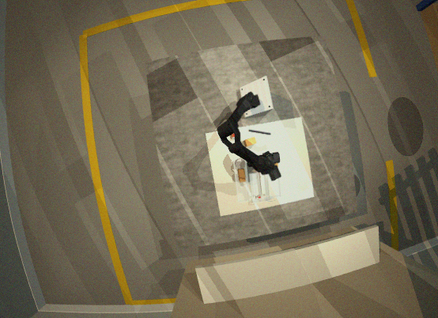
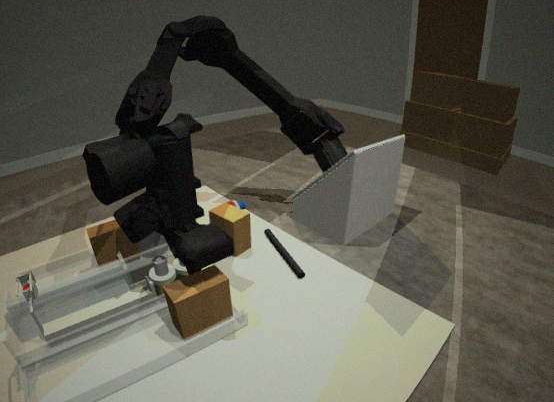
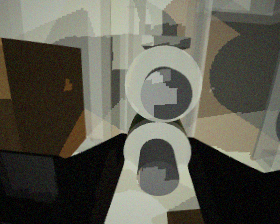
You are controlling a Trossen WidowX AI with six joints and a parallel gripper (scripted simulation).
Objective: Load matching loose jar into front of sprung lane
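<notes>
My gripper tip is 130 mm to the left of the grey cylinder. Also, from my gripper tip: clear pusher rack (150 mm ahead, 40 mm to the right, 10 mm below); red mark (220 mm ahead, 60 mm to the right, 40 mm above); black rod (160 mm behind, 40 mm to the left, 20 mm below).
</notes>
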